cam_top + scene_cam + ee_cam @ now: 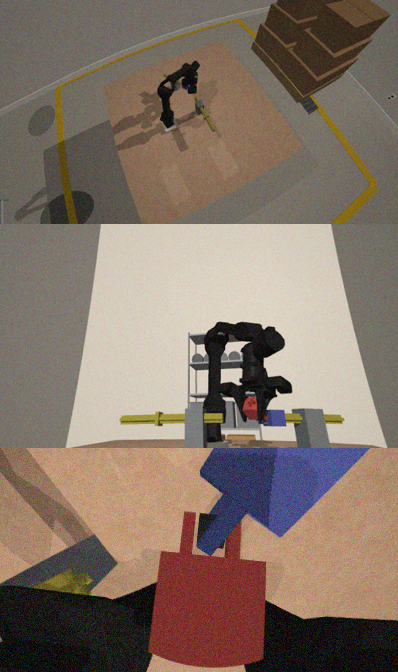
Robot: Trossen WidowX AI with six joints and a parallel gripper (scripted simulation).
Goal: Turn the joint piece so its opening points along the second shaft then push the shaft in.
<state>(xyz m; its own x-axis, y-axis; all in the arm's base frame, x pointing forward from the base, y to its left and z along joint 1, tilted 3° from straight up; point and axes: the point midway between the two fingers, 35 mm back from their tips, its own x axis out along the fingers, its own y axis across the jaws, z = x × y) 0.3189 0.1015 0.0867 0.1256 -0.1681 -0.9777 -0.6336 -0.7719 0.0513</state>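
Now: the red joint piece 20 mm behind my gripper tip, 10 mm to the left of it and 30 mm above it.
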